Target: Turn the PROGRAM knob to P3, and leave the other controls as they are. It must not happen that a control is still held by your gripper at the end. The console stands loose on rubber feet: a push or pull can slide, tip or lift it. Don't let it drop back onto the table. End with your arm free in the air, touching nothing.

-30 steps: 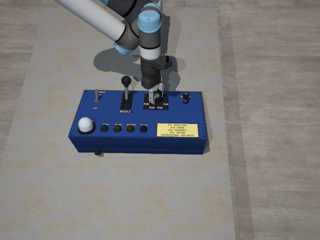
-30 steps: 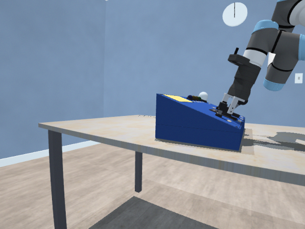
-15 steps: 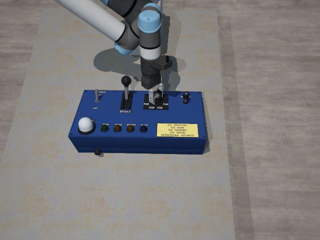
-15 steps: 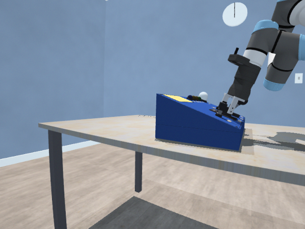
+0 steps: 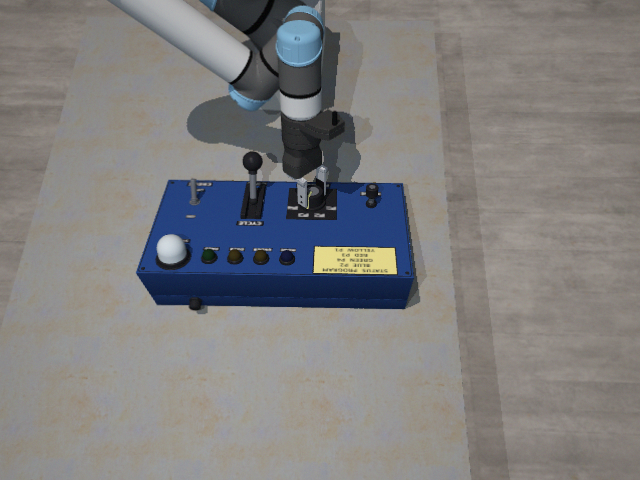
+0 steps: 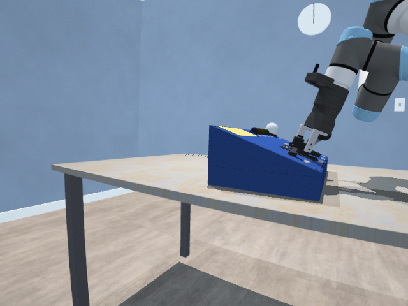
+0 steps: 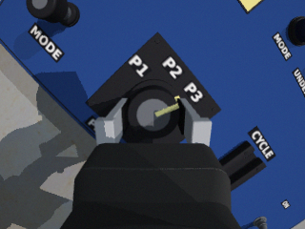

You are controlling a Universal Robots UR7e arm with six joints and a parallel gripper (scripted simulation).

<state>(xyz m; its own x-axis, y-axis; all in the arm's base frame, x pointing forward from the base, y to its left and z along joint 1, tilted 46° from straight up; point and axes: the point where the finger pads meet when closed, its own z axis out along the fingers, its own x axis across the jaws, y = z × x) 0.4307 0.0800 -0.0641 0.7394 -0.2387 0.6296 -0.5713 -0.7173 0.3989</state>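
My gripper is now 20 mm short of the black program knob and 10 mm above it. Also, from my hand: ball-topped lever 120 mm to the right, 10 mm behind; blue console 60 mm to the right, 40 mm ahead, 30 mm below; mode knob 120 mm to the left, 10 mm behind.
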